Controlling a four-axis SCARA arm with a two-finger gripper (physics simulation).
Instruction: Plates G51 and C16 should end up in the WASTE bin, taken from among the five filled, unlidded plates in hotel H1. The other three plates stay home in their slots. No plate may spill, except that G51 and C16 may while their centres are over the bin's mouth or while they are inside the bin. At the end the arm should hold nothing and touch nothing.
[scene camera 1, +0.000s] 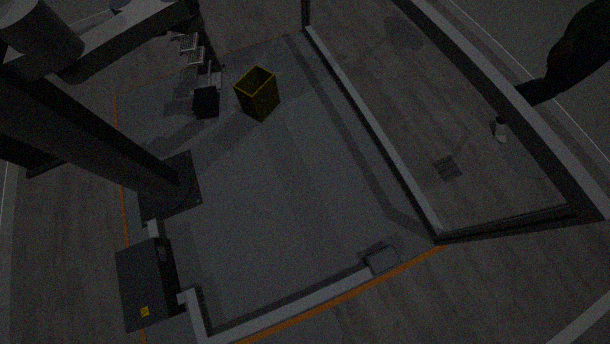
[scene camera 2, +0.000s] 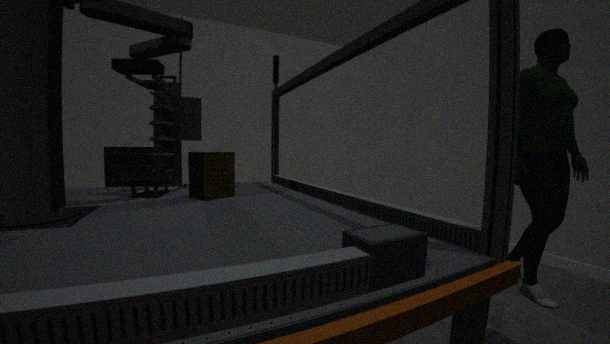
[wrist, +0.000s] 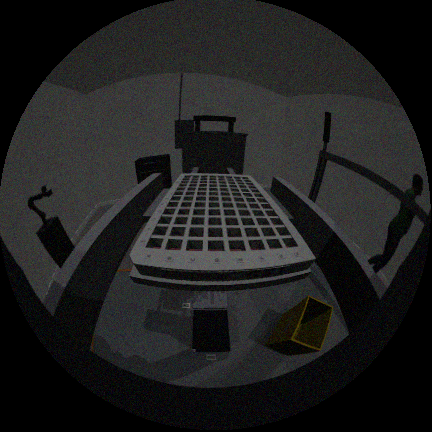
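Where they show: gripper, fingertip midpoint: (wrist: 217, 182); arm's base, link origin: (scene camera 1: 168, 187) (scene camera 2: 34, 221).
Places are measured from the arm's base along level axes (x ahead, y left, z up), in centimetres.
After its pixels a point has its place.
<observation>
My gripper (wrist: 217, 182) @[z 53.2, x 31.5, y 41.8 cm] is shut on an unlidded white plate (wrist: 216, 260) @[z 53.0, x 29.0, y 34.3 cm], with a finger along each side. The plate looks level; its label is unreadable. It is in front of hotel H1 (scene camera 1: 210, 42) @[z 20.4, x 44.0, y 59.8 cm] (scene camera 2: 175, 120) @[z 38.2, x 41.0, y 58.7 cm] (wrist: 215, 152) @[z 53.9, x 36.9, y 59.8 cm], apart from its dark back panel in the wrist view. In scene camera 1 the arm hides the gripper; two hotel plates, an upper one (scene camera 1: 189, 43) @[z 28.5, x 35.2, y 52.2 cm] and a lower one (scene camera 1: 195, 55) @[z 20.5, x 34.8, y 53.6 cm], show below the arm. The held plate hides the lower slots in the wrist view. The yellow WASTE bin (scene camera 1: 263, 104) @[z 11.2, x 57.2, y 16.5 cm] (scene camera 2: 212, 175) @[z 11.5, x 56.2, y 15.9 cm] (wrist: 285, 337) @[z 17.7, x 47.9, y 24.6 cm] stands right of the hotel.
A black box (scene camera 1: 206, 103) @[z 7.3, x 30.8, y 33.5 cm] (wrist: 211, 330) @[z 7.3, x 30.5, y 37.0 cm] stands between the hotel and the bin. A glass guard with a dark bottom rail (scene camera 1: 372, 122) @[z 6.0, x 102.2, y -10.9 cm] (scene camera 2: 350, 206) @[z 2.2, x 100.4, y -20.6 cm] runs along the right side. A person (scene camera 2: 547, 125) (wrist: 400, 220) is beyond it. A low grey box (scene camera 1: 383, 259) @[z 8.8, x 74.9, y -66.5 cm] (scene camera 2: 385, 252) @[z 7.1, x 71.8, y -70.5 cm] is at the front edge.
</observation>
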